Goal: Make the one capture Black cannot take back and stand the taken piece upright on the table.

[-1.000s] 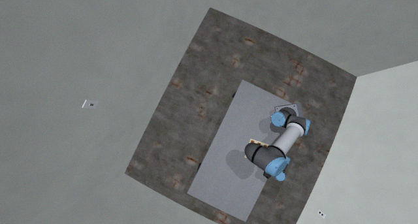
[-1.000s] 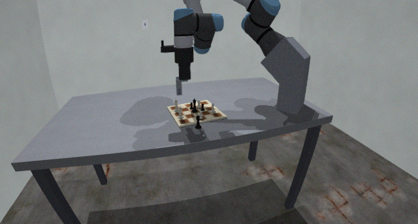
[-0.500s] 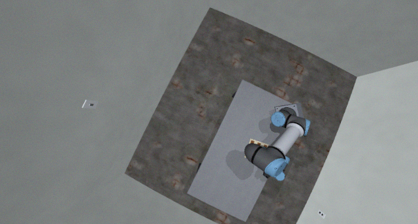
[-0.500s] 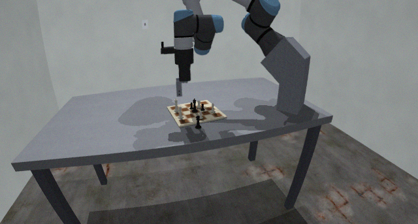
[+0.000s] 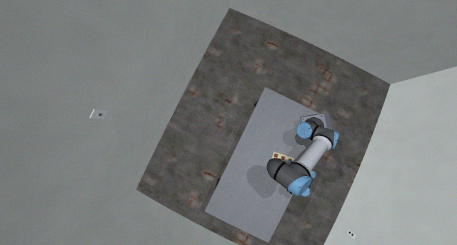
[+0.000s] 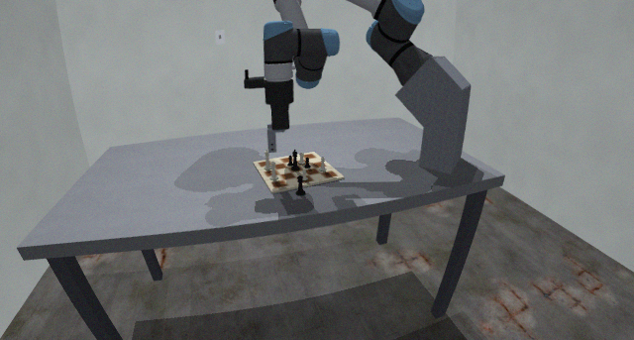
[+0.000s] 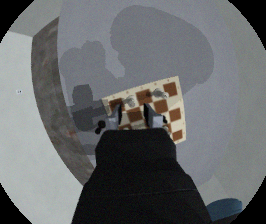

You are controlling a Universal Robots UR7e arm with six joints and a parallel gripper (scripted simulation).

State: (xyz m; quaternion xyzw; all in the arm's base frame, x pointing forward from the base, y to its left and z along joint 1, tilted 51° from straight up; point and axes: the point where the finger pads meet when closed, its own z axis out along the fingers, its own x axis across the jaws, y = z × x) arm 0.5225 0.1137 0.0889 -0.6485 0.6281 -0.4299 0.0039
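The small chessboard lies 80 mm behind my hand, 40 mm to the right of it and 110 mm below it.
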